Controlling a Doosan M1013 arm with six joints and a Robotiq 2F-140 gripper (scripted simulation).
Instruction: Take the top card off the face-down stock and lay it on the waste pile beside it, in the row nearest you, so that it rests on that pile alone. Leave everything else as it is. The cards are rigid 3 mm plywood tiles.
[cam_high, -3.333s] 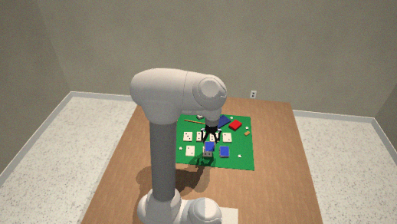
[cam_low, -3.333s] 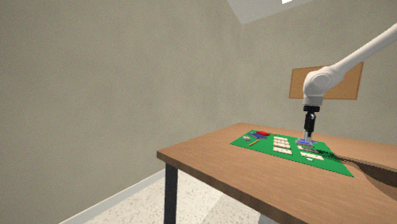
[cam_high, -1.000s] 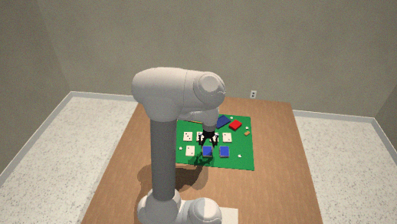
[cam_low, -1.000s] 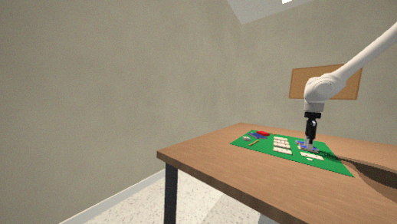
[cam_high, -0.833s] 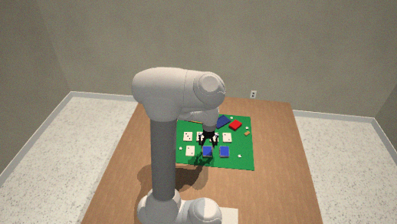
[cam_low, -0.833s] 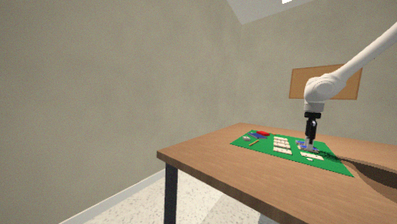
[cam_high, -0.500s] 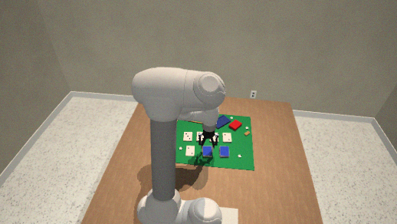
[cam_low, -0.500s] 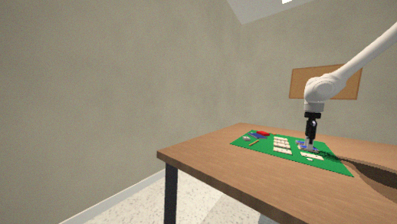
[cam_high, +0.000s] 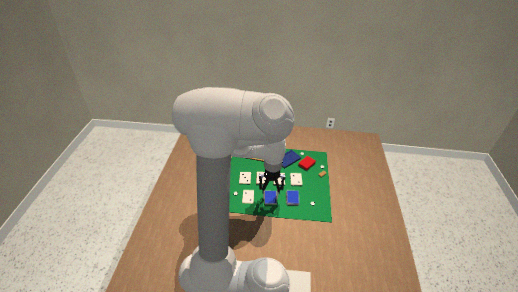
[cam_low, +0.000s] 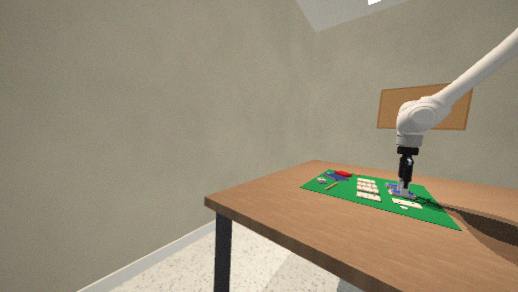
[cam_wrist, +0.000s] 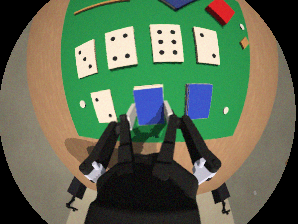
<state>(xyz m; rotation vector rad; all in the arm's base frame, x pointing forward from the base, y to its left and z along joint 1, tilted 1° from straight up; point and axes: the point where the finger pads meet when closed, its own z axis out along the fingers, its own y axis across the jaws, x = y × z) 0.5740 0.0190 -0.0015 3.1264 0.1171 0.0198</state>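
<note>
The face-up card lies 120 mm to the left of my hand and 40 mm below it. Also, from my hand: green mat: 150 mm ahead, 50 mm below, 30 mm to the right; red block: 290 mm ahead, 210 mm to the right, 30 mm below; pencil: 300 mm ahead, 120 mm to the left, 40 mm below.
</note>
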